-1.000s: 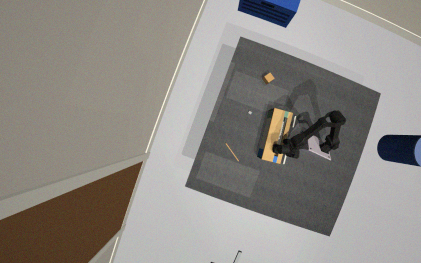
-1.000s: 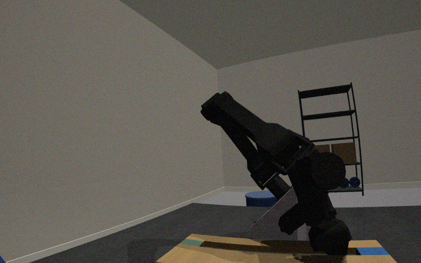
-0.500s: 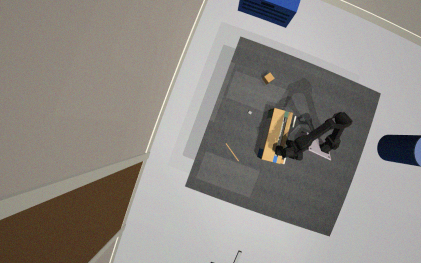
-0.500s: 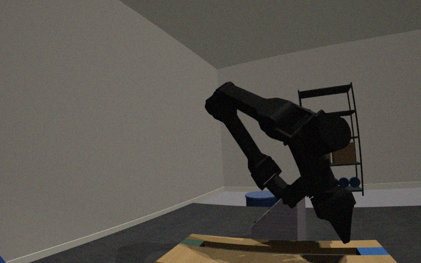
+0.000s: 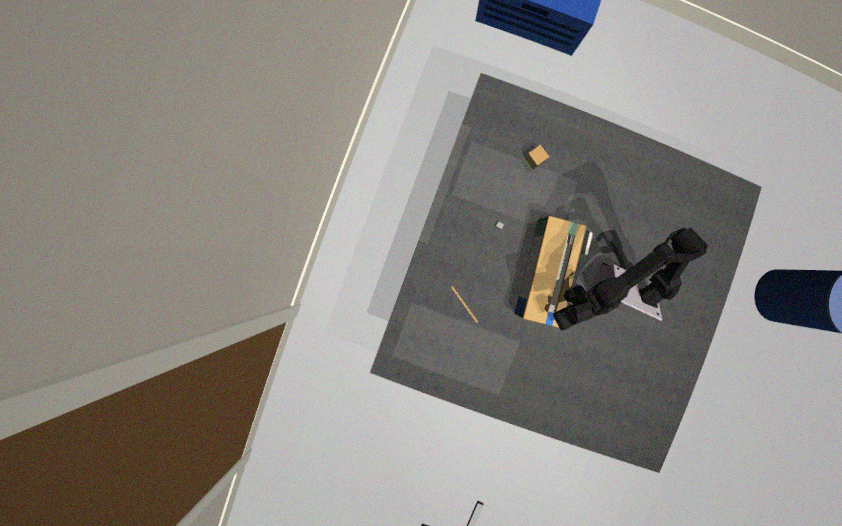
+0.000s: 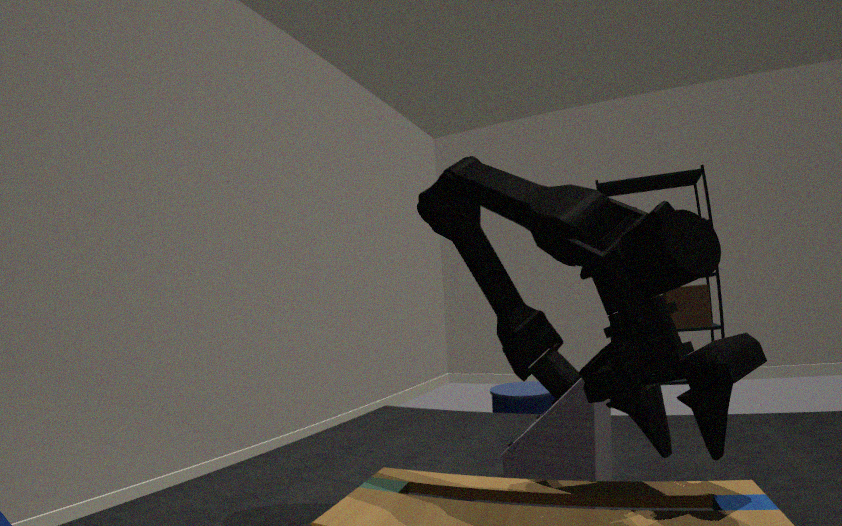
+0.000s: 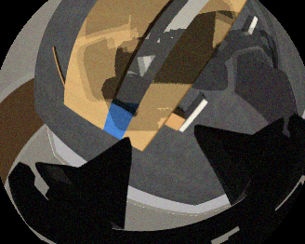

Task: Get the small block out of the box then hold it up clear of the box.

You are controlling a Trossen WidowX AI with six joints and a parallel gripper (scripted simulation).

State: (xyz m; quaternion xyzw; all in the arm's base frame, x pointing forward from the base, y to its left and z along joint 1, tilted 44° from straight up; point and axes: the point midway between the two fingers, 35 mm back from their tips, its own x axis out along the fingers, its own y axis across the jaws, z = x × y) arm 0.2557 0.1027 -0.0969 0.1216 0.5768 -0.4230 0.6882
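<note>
Now: the brown block 140 mm below my gripper tip, 50 mm behind it and 40 mm to the left of it. Round my gripper tip: box 130 mm to the right, 90 mm below, 50 mm ahead; tan cube 530 mm to the right, 270 mm ahead, 120 mm below; thin orange stick 340 mm ahead, 150 mm below, 110 mm to the left.
</note>
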